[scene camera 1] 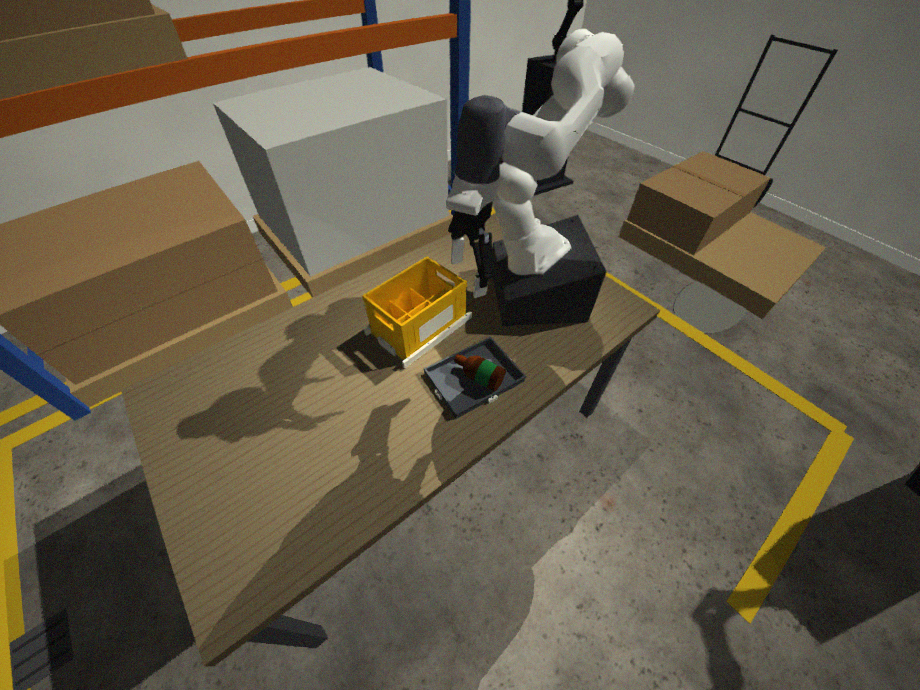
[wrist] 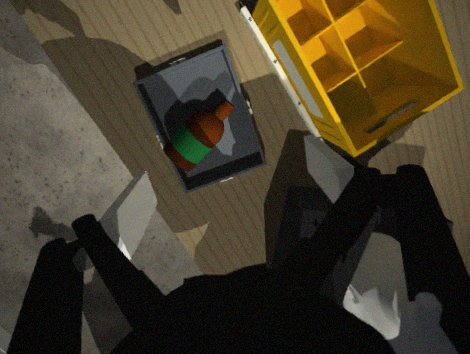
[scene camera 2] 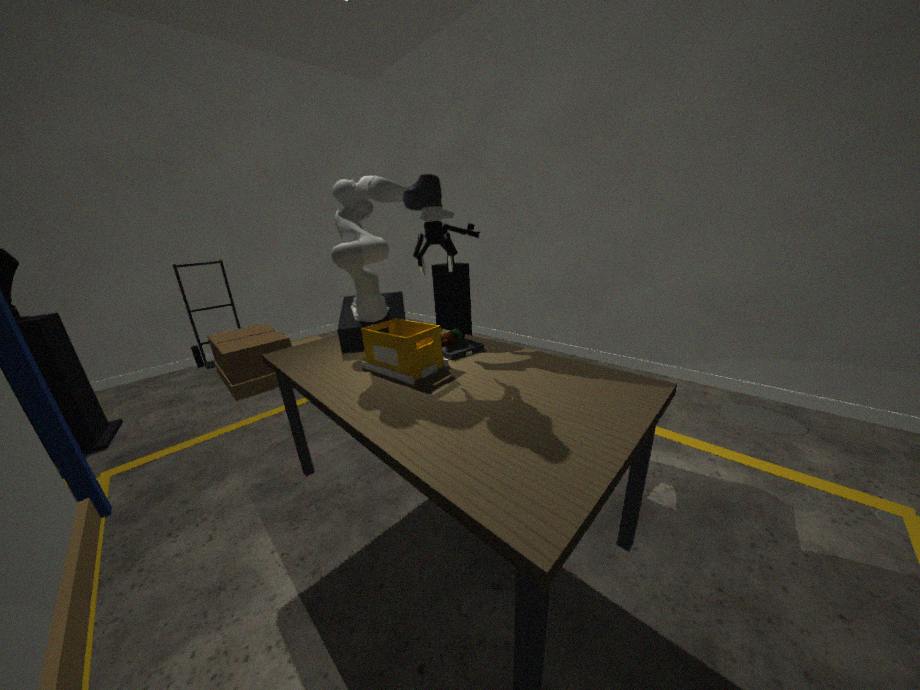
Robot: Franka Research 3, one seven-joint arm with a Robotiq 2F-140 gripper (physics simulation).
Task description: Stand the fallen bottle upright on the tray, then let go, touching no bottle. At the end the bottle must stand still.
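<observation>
A brown bottle with a green band (scene camera 1: 483, 372) (scene camera 2: 450, 337) (wrist: 195, 142) lies on its side in the dark grey tray (scene camera 1: 444, 377) (scene camera 2: 466, 349) (wrist: 200, 65). Its neck points towards the crate side, and its base is close to the tray's outer rim. In the second scene view the crate partly hides the bottle. My gripper (scene camera 1: 468, 270) (scene camera 2: 436, 267) (wrist: 227, 171) is open and empty. It hangs high above the table, between crate and pedestal in the first scene view, apart from bottle and tray. In the wrist view the bottle shows ahead of the two fingertips.
A yellow crate with compartments (scene camera 1: 393, 334) (scene camera 2: 407, 357) (wrist: 425, 45) stands on a white base beside the tray. The arm's black pedestal (scene camera 1: 553, 293) stands at the table's end. A wooden table (scene camera 1: 245, 505) (scene camera 2: 512, 453) carries them. Cardboard boxes and a rack are beyond the table.
</observation>
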